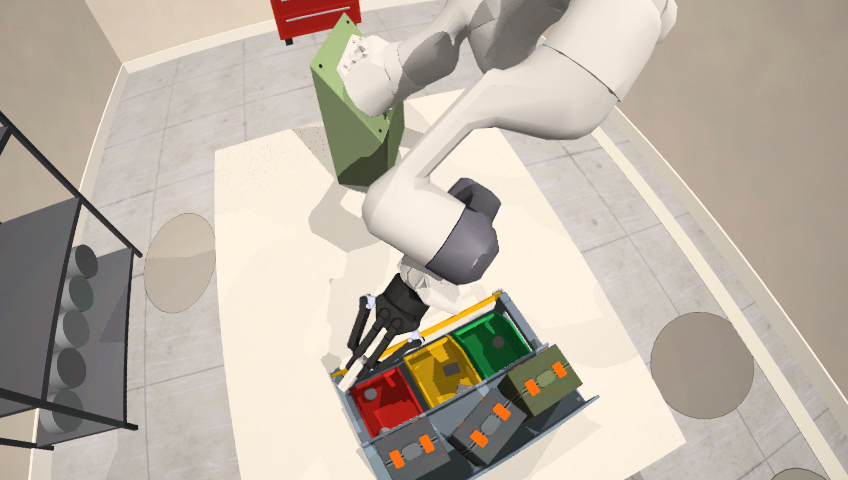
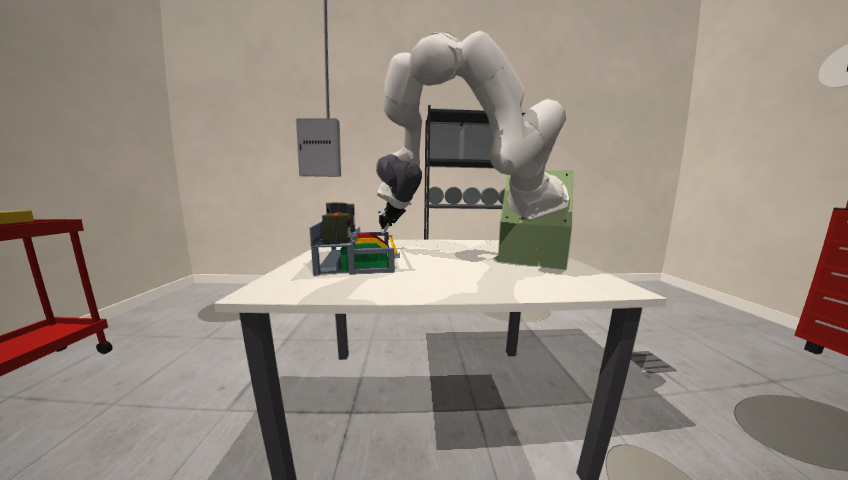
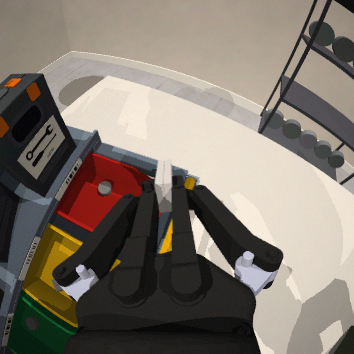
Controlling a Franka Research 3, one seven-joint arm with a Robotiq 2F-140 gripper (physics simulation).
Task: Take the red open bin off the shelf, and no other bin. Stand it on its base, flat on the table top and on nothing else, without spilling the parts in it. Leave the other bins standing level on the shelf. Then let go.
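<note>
The red open bin [image 1: 392, 402] [image 3: 92, 212] sits in the blue-grey shelf [image 1: 352, 415] [image 2: 351, 259] [image 3: 125, 157], at one end of the bin row. A grey round part [image 1: 370, 393] [image 3: 105, 188] shows in it. The yellow bin [image 1: 433, 383] stands beside it, and the green bin [image 1: 483, 352] [image 2: 368, 260] beyond; both look level. My gripper [image 1: 352, 377] [image 2: 385, 228] [image 3: 165, 170] is shut and empty, its pale fingertips together at the red bin's front outer corner, near the shelf's front. Whether the tips touch the bin is unclear. Part of the bin's front is hidden behind my fingers.
Several tool cases with orange latches, including a dark grey one [image 1: 411, 450] [image 3: 37, 135], stand on the shelf behind the bins. A yellow bar [image 1: 470, 310] runs along the shelf's front. The pale table top [image 1: 279, 297] [image 2: 440, 297] extends towards the green robot base [image 1: 357, 136] [image 2: 532, 243].
</note>
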